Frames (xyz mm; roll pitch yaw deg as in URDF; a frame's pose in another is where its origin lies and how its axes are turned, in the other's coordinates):
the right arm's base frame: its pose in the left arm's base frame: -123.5 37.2 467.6 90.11 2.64 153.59
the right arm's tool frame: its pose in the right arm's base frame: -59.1 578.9 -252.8 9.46 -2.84 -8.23
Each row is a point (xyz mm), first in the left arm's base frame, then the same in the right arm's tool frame.
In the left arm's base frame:
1: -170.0 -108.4 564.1
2: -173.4 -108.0 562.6
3: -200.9 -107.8 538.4
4: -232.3 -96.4 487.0
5: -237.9 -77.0 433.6
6: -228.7 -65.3 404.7
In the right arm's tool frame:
1: 105.4 -452.1 173.1
2: 108.8 -453.1 171.9
3: 137.0 -474.2 161.8
4: 179.1 -518.8 163.4
5: 203.2 -565.7 185.2
6: 206.4 -591.8 204.3

